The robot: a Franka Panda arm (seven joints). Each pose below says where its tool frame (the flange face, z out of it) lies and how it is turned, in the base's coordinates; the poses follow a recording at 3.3 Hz.
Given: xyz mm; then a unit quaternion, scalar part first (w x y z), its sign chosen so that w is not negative.
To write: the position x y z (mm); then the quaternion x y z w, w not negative. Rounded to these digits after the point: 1 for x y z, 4 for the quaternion.
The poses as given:
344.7 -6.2 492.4 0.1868 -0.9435 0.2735 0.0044
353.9 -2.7 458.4 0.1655 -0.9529 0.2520 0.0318
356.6 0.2 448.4 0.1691 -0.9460 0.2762 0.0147
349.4 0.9 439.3 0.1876 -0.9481 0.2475 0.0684
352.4 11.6 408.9 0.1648 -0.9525 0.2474 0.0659
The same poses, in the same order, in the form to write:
344.7 -6.2 492.4 -0.9435 0.2735 0.0044 0.1868
353.9 -2.7 458.4 -0.9529 0.2520 0.0318 0.1655
356.6 0.2 448.4 -0.9460 0.2762 0.0147 0.1691
349.4 0.9 439.3 -0.9481 0.2475 0.0684 0.1876
352.4 11.6 408.9 -0.9525 0.2474 0.0659 0.1648

